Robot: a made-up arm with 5 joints.
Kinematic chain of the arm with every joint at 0, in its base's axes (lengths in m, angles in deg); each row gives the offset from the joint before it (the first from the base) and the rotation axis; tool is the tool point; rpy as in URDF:
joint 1: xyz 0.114 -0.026 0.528 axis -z
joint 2: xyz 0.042 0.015 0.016 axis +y
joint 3: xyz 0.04 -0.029 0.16 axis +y
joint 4: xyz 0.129 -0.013 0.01 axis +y
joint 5: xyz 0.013 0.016 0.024 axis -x
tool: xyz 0.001 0.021 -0.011 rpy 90 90 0
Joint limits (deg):
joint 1: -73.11..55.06
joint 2: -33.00..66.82
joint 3: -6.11..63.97
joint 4: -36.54..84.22
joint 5: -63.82..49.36
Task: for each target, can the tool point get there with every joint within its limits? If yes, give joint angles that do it. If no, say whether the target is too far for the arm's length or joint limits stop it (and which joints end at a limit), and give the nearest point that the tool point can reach.
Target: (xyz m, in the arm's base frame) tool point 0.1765 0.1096 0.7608
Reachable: yes | joints -61.48 -24.28 9.93 13.71 0.92
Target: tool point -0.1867 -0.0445 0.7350
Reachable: no: joint limits stop it (at a limit: joint 1, joint 2, joint 3, joint 4) | nearest point 0.1194 0.0270 0.8112 | short by 0.323 m
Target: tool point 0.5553 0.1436 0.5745
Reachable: no: too far | nearest point 0.4223 0.0925 0.5644 | short by 0.143 m
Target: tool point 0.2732 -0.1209 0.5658
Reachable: yes | joints 30.86 15.66 46.40 72.49 34.19
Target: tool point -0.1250 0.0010 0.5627
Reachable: no: joint limits stop it (at a limit: joint 1, joint 2, joint 3, joint 4) | nearest point 0.1363 0.0825 0.6238 | short by 0.280 m
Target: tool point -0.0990 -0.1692 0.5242
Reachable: no: joint limits stop it (at a limit: joint 1, joint 2, joint 3, joint 5) | nearest point 0.1754 -0.1237 0.4716 | short by 0.283 m
